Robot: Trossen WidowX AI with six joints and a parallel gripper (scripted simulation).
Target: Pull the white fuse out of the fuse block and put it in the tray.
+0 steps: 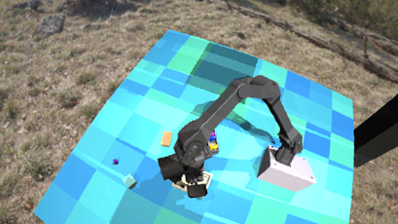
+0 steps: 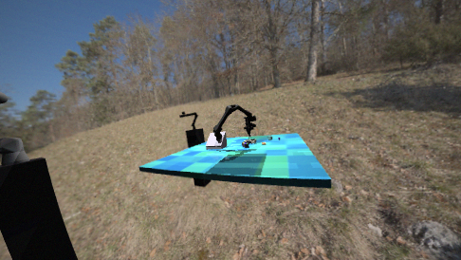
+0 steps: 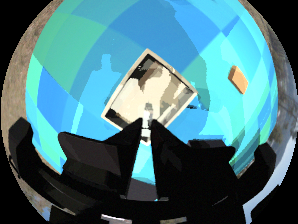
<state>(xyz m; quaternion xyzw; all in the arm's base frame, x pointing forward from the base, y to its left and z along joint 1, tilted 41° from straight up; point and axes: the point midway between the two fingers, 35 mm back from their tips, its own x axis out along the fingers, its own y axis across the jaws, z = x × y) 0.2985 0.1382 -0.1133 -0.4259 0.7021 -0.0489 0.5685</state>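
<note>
Right now the cream tray is 8 cm below my gripper tip. From my gripper tip the other things lie so: light cyan cube: 22 cm ahead, 12 cm to the left, 6 cm below; then purple piece: 32 cm ahead, 8 cm to the left, 7 cm below.
</note>
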